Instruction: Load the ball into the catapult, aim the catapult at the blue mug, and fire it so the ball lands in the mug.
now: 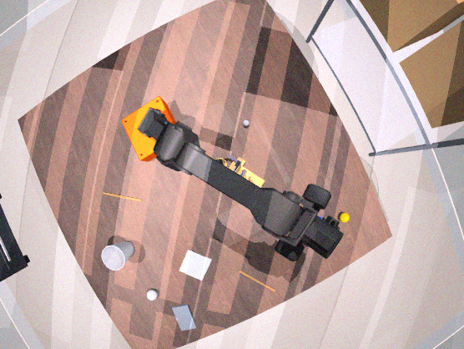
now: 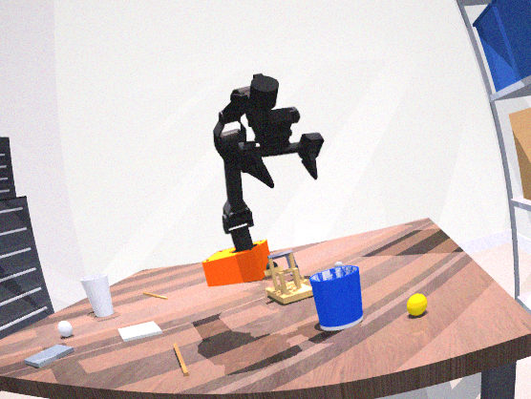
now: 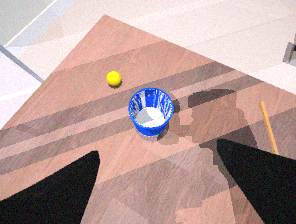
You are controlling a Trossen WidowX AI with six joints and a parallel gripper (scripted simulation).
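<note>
My gripper tip is now 24 cm past the dark ball, 21 cm above it and 20 cm to the left of it. Round my gripper tip: yellow ball (25 cm below, 22 cm to the left, 10 cm ahead); grey ball (37 cm behind, 25 cm below, 6 cm to the right); blue mug (24 cm below, 7 cm to the left, 7 cm ahead).
</note>
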